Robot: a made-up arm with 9 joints.
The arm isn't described. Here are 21 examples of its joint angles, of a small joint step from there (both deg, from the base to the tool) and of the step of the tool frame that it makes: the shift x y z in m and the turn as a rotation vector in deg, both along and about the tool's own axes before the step.
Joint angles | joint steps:
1: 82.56 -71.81 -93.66 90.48 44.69 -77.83 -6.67 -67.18 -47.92 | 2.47 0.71 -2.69 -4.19 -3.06 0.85 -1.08 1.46 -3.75
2: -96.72 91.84 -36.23 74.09 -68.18 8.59 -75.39 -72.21 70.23 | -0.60 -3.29 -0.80 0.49 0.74 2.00 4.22 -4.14 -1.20
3: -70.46 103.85 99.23 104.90 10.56 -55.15 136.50 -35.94 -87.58 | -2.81 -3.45 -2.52 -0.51 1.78 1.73 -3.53 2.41 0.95
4: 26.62 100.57 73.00 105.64 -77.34 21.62 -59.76 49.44 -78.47 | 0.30 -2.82 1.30 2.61 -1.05 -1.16 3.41 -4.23 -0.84
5: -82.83 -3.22 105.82 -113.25 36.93 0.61 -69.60 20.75 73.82 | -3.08 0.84 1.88 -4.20 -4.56 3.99 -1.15 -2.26 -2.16
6: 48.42 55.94 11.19 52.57 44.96 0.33 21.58 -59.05 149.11 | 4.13 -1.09 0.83 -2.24 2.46 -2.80 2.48 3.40 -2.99
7: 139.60 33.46 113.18 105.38 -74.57 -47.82 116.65 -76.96 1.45 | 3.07 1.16 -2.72 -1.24 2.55 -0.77 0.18 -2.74 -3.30
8: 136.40 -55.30 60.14 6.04 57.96 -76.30 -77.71 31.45 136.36 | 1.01 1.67 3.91 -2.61 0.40 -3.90 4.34 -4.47 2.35
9: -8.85 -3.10 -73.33 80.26 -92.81 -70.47 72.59 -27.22 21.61 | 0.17 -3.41 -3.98 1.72 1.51 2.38 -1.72 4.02 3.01
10: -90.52 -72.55 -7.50 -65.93 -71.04 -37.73 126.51 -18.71 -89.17 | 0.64 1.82 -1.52 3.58 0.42 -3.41 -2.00 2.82 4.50
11: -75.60 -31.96 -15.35 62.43 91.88 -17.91 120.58 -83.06 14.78 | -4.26 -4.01 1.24 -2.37 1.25 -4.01 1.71 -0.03 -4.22
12: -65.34 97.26 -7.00 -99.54 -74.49 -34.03 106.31 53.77 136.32 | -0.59 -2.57 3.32 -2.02 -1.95 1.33 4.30 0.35 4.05
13: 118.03 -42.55 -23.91 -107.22 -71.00 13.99 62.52 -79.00 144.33 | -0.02 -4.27 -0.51 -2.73 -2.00 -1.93 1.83 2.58 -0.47
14: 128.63 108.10 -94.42 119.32 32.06 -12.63 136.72 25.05 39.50 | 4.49 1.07 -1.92 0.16 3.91 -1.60 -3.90 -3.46 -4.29
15: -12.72 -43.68 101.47 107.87 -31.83 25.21 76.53 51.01 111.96 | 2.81 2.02 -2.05 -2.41 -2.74 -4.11 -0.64 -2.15 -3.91
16: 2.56 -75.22 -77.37 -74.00 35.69 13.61 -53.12 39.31 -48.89 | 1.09 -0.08 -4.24 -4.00 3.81 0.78 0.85 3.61 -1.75
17: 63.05 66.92 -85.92 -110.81 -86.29 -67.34 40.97 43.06 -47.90 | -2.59 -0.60 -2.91 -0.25 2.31 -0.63 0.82 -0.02 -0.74
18: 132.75 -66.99 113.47 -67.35 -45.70 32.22 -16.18 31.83 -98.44 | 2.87 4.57 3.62 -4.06 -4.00 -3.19 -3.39 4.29 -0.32
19: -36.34 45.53 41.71 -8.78 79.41 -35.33 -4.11 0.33 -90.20 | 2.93 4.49 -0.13 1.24 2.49 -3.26 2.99 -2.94 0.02
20: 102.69 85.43 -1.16 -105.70 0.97 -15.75 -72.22 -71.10 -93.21 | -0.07 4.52 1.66 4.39 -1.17 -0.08 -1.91 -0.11 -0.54
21: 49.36 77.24 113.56 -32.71 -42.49 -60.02 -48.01 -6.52 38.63 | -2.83 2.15 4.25 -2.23 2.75 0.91 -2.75 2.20 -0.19
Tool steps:
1: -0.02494 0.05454 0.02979 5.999 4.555 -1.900
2: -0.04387 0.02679 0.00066 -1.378 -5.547 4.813
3: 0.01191 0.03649 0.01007 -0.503 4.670 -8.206
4: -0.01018 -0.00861 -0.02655 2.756 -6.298 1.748
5: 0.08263 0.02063 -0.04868 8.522 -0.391 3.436
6: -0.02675 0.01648 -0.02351 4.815 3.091 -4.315
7: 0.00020 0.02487 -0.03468 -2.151 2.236 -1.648
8: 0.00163 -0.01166 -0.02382 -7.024 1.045 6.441
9: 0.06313 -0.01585 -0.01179 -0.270 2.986 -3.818
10: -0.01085 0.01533 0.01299 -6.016 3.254 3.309
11: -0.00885 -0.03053 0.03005 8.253 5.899 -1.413
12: -0.01325 0.01816 0.00245 -0.429 2.291 2.898
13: -0.05012 -0.02511 -0.00047 2.928 0.513 -1.152
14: -0.01528 0.02251 0.00106 1.412 -0.400 -0.495
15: 0.03943 -0.02658 -0.00027 2.682 3.601 -3.631
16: 0.05332 0.02133 0.01055 -6.888 3.938 -1.143
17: 0.00795 -0.03271 0.00576 -1.778 -0.708 1.074
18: -0.08429 -0.03667 0.00196 -4.629 2.877 3.483
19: 0.04061 0.00576 0.02573 5.670 0.003 -2.297
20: -0.00496 -0.01871 -0.04884 1.112 1.039 -1.174
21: 0.01707 0.02200 0.03247 5.056 1.081 2.346
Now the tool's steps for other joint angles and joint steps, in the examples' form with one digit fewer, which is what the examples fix.
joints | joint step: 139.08 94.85 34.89 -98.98 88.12 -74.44 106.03 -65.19 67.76 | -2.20 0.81 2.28 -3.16 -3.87 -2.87 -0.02 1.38 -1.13
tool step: -0.0006 -0.0722 0.0054 3.00 -0.03 -6.34
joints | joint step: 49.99 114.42 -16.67 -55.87 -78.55 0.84 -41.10 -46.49 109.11 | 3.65 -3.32 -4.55 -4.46 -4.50 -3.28 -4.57 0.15 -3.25
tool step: 0.0166 -0.0515 -0.0653 -6.03 6.68 -9.45
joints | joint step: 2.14 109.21 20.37 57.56 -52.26 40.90 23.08 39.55 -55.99 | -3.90 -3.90 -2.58 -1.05 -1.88 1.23 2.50 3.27 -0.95
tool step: 0.0662 0.0608 0.0033 -2.42 3.17 -8.57
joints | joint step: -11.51 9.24 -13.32 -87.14 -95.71 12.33 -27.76 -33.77 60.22 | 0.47 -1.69 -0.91 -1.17 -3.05 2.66 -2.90 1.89 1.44
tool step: 0.0471 0.0078 0.0205 4.89 -4.16 -4.20
